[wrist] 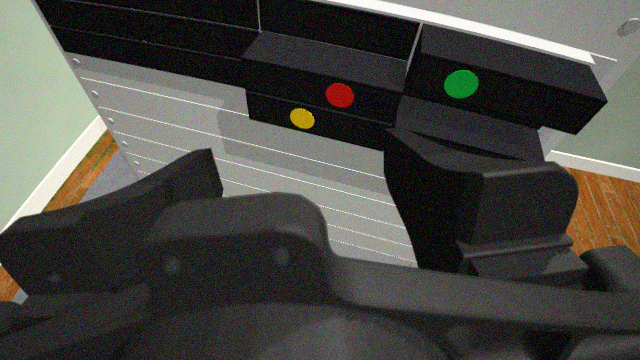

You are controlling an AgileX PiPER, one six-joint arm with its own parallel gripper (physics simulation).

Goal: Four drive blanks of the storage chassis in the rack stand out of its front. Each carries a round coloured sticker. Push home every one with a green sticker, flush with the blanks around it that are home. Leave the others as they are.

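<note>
A black blank with a green sticker [461, 84] stands out of the chassis at the upper right. A blank with a red sticker [340, 95] stands out in the middle column. A blank with a yellow sticker [302, 118] lies directly under it and also stands out. A dark surface [465, 120] under the green-stickered blank looks like part of another blank; my right finger covers its lower part, and no sticker shows on it. My gripper [299, 160] is open and empty, with its fingers wide apart below the stickered blanks. The right fingertip overlaps the lower right blanks in view; contact cannot be told.
Black blanks [150, 45] at the upper left sit back from the stickered ones. Pale grey panels [300, 175] with white seams lie below the chassis. A white edge [500, 32] runs above it. Green walls and a wooden floor [600, 210] show at the sides.
</note>
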